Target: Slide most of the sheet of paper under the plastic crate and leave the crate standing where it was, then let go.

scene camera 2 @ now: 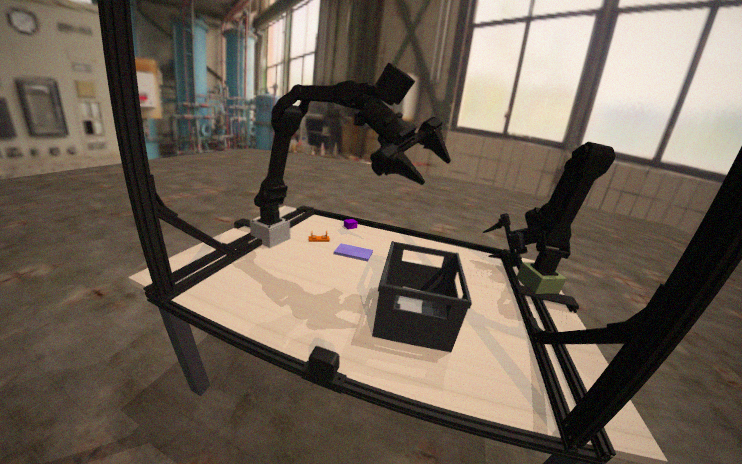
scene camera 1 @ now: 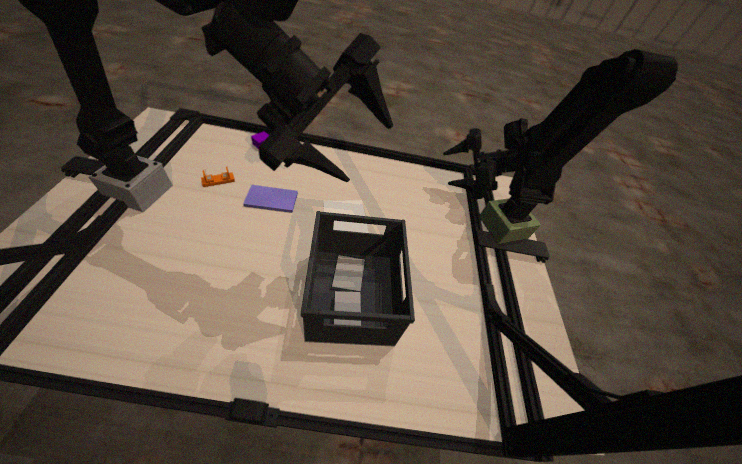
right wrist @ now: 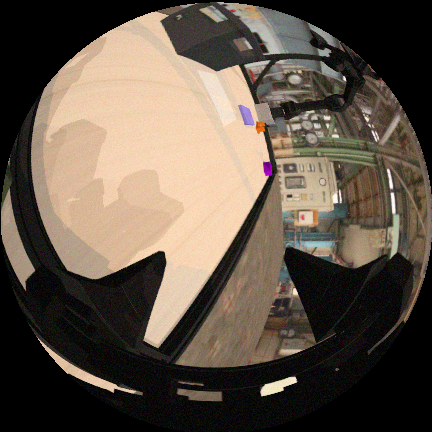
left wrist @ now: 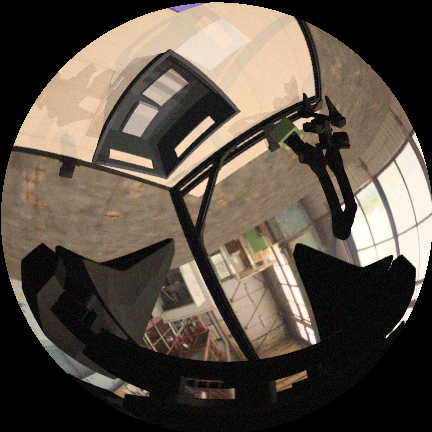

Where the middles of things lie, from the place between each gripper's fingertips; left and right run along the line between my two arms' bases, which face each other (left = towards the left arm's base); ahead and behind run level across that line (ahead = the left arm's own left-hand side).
I see my right gripper 180 mm past the sheet of paper [scene camera 1: 353,207], 270 mm to the right of it and 70 mm above it. Also, from my right hand: black plastic crate [scene camera 1: 385,315] (380 mm behind, 240 mm to the left).
Right now my left hand is 27 cm above the black plastic crate, 3 cm past it and 1 cm to the left of it. Round my left hand: sheet of paper (34 cm below, 18 cm ahead, 1 cm to the left).
